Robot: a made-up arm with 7 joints.
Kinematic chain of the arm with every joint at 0, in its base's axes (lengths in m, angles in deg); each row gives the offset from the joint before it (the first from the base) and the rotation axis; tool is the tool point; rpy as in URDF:
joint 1: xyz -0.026 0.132 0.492 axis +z
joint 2: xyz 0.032 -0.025 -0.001 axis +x
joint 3: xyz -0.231 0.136 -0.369 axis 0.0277 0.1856 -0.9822
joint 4: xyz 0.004 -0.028 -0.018 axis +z
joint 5: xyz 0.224 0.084 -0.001 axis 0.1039 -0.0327 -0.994
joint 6: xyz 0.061 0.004 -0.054 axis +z
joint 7: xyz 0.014 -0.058 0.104 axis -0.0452 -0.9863 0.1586
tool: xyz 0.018 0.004 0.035 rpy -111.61 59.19 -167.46
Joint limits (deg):
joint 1: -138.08..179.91
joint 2: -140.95..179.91
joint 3: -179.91..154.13
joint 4: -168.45..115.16
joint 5: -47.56..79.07
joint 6: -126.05..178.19
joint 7: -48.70..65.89
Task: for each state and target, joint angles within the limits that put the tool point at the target. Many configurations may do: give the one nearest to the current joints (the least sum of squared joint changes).
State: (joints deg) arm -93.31 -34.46 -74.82 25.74 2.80 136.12 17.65
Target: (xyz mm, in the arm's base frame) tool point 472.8 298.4 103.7
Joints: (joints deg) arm -136.62 -11.39 -87.93 37.77 -1.60 114.36 11.55
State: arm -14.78 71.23 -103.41 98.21 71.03 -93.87 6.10
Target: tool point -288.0 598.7 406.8
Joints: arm -22.61 60.39 -90.52 79.20 65.60 -117.63 21.71
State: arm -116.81 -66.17 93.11 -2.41 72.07 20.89 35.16
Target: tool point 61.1 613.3 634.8
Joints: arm -138.08 -114.69 94.39 -41.53 68.14 24.15 29.75
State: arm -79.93 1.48 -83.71 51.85 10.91 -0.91 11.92
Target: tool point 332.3 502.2 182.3
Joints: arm -94.53 0.79 -80.89 49.60 7.13 2.70 8.76
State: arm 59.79 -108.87 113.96 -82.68 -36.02 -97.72 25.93
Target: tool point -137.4 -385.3 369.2
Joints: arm 45.40 -71.11 101.03 -82.28 -37.12 -105.03 24.10
